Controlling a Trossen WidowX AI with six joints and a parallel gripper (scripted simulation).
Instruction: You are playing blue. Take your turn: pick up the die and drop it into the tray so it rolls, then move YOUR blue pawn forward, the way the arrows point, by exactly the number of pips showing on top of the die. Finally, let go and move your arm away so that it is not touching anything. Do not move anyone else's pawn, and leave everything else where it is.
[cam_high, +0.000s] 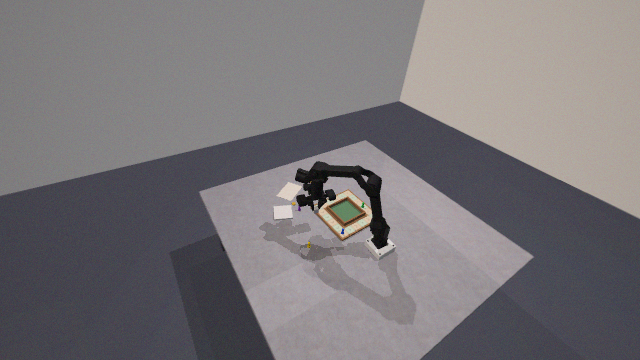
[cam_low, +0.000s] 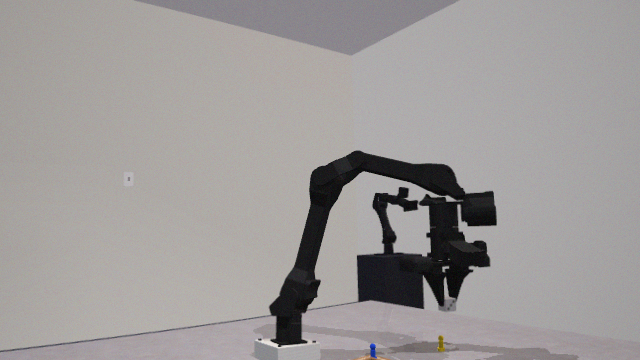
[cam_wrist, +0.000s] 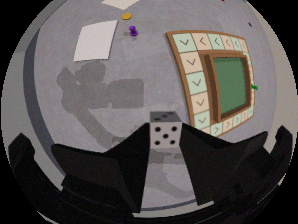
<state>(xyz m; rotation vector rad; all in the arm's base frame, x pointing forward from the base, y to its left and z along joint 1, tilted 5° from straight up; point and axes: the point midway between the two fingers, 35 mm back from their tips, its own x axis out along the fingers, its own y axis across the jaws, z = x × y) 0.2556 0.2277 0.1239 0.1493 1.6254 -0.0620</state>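
Right now the blue pawn is 11 cm to the right of my gripper tip, 11 cm behind it and 10 cm below it. Also, from my gripper tip: white die (right at my gripper tip); green tray (21 cm to the right, 12 cm below, 2 cm ahead); purple pawn (15 cm ahead, 11 cm below, 2 cm to the left).
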